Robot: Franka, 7 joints.
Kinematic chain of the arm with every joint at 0, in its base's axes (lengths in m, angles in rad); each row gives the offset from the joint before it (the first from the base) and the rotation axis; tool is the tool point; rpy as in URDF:
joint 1: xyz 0 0 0.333 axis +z
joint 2: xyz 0 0 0 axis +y
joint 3: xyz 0 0 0.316 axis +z
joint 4: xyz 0.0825 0 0 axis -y
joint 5: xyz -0.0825 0 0.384 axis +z
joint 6: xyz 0 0 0 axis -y
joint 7: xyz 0.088 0 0 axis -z
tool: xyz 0 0 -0.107 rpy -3.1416 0 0
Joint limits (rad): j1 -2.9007..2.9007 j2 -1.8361..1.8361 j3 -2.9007..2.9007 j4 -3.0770..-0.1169 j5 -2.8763..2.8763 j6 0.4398..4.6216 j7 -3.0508..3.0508
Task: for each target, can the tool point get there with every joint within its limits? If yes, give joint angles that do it. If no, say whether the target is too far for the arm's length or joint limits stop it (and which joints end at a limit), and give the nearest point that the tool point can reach.
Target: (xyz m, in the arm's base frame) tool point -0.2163 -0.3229 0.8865
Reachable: yes | joints -0.1228 0.2966 -2.0958 -1.1843 -0.9670 1.1132 1.4141
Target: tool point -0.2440 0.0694 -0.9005
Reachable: no: too far | nearest point -0.2584 0.0735 -0.3606 | short by 0.540 m
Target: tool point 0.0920 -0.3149 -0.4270
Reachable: no: joint limits stop it (at a limit: joint 2) | nearest point 0.0906 -0.3100 -0.3593 | short by 0.068 m
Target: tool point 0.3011 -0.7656 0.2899
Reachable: yes | joints -1.6973 1.2797 1.0163 -0.9655 -0.8248 2.4234 -0.3396
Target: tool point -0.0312 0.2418 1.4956
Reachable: no: too far | nearest point -0.0225 0.1746 1.1726 | short by 0.330 m
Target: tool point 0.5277 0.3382 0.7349
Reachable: yes | joints 1.1226 0.3076 -0.8931 -1.4159 2.2649 1.3512 1.5184
